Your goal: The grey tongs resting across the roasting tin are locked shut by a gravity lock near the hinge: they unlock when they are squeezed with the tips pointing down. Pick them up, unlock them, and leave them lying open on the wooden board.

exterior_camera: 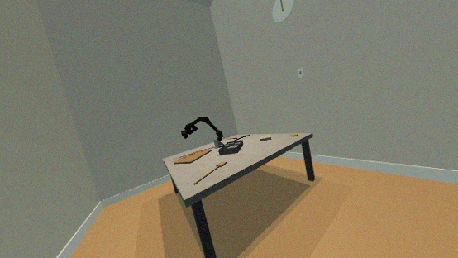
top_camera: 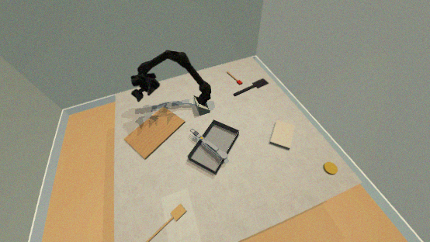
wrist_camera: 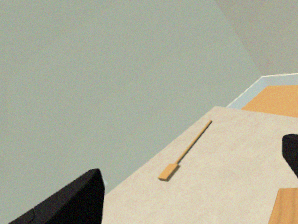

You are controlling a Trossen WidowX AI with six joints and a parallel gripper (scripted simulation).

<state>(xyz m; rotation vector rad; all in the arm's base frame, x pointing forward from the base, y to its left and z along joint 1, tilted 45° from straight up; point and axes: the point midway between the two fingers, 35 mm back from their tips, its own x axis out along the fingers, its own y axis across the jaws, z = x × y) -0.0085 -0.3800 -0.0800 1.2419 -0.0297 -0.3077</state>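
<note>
My gripper tip is now 25 cm short of the yellow lock piece, 24 cm to the right of it and 22 cm above it. Round my gripper tip: wooden board (27 cm below, 3 cm to the right, 3 cm ahead); black spatula (79 cm to the left, 28 cm below, 7 cm behind); roasting tin (31 cm ahead, 30 cm to the left, 26 cm below).
</note>
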